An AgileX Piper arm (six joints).
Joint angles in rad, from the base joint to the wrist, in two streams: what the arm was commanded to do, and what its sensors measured. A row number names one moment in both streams.
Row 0, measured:
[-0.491 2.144 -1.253 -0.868 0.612 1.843]
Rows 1 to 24, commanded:
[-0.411 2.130 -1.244 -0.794 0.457 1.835]
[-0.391 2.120 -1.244 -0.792 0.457 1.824]
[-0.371 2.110 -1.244 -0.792 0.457 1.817]
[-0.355 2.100 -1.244 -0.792 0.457 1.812]
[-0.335 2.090 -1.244 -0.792 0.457 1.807]
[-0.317 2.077 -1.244 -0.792 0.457 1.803]
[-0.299 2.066 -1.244 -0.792 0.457 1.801]
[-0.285 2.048 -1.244 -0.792 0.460 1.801]
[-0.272 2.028 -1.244 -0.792 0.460 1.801]
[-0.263 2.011 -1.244 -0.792 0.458 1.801]
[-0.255 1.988 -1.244 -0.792 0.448 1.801]
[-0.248 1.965 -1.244 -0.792 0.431 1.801]
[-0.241 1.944 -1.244 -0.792 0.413 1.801]
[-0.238 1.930 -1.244 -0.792 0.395 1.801]
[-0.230 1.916 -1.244 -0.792 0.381 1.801]
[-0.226 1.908 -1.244 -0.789 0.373 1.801]
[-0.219 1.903 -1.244 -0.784 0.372 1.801]
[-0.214 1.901 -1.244 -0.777 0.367 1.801]
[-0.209 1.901 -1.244 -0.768 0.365 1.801]
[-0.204 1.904 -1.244 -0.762 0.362 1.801]
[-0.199 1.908 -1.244 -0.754 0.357 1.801]
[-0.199 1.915 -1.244 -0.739 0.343 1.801]
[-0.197 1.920 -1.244 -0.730 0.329 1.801]
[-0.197 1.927 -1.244 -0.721 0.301 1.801]
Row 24, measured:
[-0.208 1.911 -1.248 -0.756 0.376 1.812]
